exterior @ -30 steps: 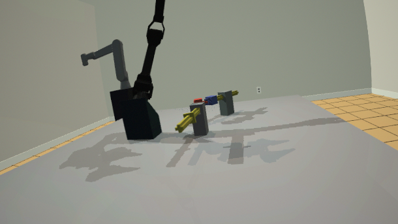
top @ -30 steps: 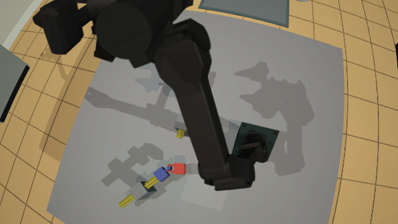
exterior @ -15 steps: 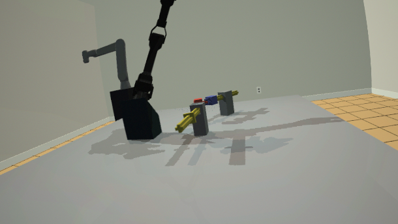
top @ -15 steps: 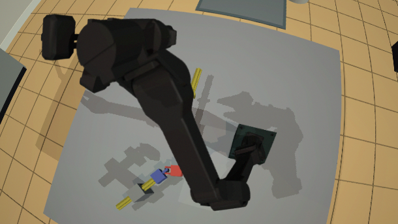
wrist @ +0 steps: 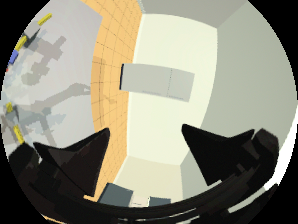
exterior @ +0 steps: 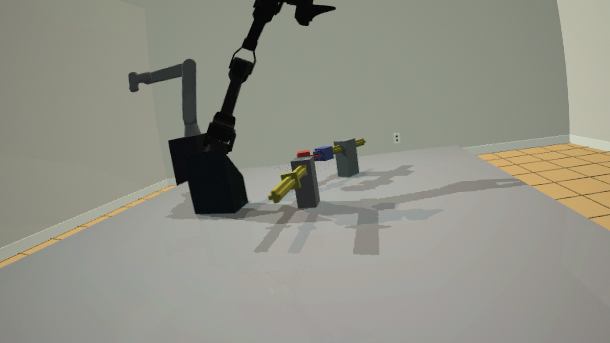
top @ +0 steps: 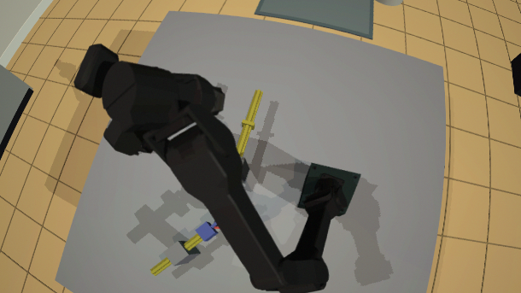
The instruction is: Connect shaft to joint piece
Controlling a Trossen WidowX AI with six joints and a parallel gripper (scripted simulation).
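Right now my gripper tip is 45 cm above the red joint piece, 20 cm past it and 11 cm to the right of it.
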